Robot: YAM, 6 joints.
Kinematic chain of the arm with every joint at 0, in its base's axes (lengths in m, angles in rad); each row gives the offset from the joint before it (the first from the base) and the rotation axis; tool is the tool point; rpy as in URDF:
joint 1: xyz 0 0 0.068 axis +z
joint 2: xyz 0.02 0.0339 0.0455 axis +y
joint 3: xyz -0.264 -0.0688 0 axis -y
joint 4: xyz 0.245 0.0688 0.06 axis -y
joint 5: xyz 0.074 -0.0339 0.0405 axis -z
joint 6: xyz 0.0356 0 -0.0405 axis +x
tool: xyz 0 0 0 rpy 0 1.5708 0
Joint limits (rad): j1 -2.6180..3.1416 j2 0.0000..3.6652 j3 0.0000..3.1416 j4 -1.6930..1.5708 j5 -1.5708..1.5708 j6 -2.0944..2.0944
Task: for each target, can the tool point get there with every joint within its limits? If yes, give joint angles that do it. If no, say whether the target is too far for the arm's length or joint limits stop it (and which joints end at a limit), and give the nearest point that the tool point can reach.
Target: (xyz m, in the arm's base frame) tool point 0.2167 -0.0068 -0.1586
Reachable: yes | joints 0.1187 2.9074 0.9738 -0.0006 1.1421 -0.3167
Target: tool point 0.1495 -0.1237 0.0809
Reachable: yes | joints -0.6578 1.5702 0.4903 -0.4387 0.1817 -0.2430
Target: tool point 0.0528 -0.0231 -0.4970
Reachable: no: joint limits stop it (at a limit: joint 2) | nearest point 0.1049 -0.0459 -0.3546 | short by 0.153 m
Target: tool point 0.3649 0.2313 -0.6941
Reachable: no: too far | nearest point 0.2901 0.1839 -0.3677 | short by 0.338 m
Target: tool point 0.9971 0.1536 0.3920
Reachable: no: too far | nearest point 0.6151 0.0948 0.2832 | short by 0.401 m
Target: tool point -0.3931 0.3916 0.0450
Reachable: yes | joints 2.4139 2.7146 1.9623 0.1189 1.0521 -1.0108
